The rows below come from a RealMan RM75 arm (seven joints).
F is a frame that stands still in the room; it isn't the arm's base.
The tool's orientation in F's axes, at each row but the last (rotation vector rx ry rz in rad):
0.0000, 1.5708, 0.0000
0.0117, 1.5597, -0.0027
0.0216, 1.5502, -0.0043
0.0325, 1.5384, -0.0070
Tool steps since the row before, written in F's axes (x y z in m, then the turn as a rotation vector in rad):
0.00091, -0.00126, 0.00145, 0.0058, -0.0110, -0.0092
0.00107, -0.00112, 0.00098, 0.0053, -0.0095, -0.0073
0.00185, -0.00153, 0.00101, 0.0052, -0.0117, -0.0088
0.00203, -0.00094, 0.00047, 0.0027, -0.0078, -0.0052
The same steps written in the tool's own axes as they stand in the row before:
-0.00145, -0.00126, 0.00091, 0.0092, -0.0110, 0.0058
-0.00097, -0.00110, 0.00109, 0.0073, -0.0095, 0.0053
-0.00099, -0.00149, 0.00190, 0.0088, -0.0117, 0.0052
-0.00042, -0.00088, 0.00207, 0.0052, -0.0078, 0.0027

